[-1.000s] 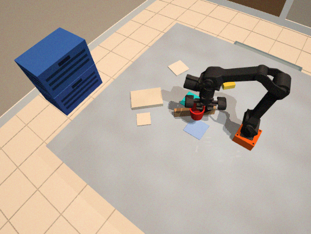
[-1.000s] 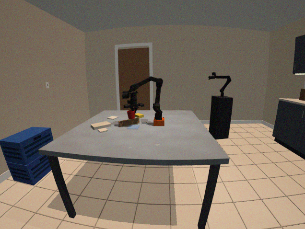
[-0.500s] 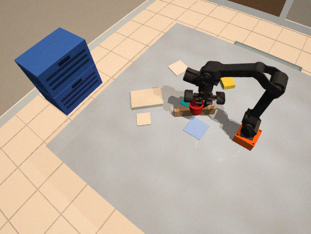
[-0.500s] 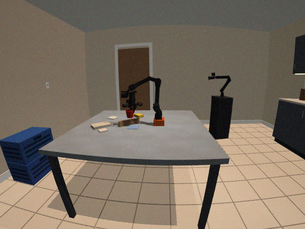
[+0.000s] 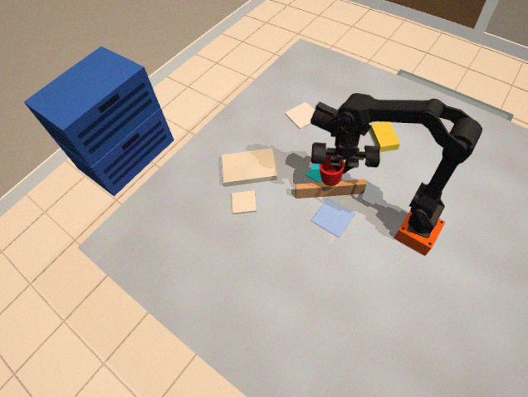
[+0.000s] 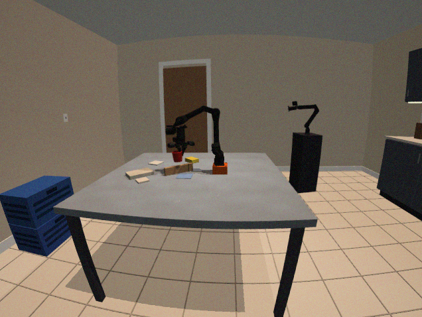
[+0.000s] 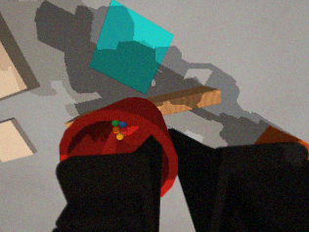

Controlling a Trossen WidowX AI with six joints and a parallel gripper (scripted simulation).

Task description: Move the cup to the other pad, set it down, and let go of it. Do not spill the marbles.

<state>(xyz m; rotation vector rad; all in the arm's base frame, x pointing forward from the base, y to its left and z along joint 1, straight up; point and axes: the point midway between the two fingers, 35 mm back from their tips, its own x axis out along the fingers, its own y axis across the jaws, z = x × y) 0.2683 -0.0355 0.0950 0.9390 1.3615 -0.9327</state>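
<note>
Right now the cyan pad is 13 cm below my gripper tip, 7 cm to the right of it and 7 cm ahead of it. Also, from my gripper tip: wooden bar (10 cm below, 2 cm ahead, 1 cm to the left); then red cup (3 cm ahead, 1 cm to the left); then pale blue pad (13 cm below, 9 cm to the left, 2 cm behind).
</note>
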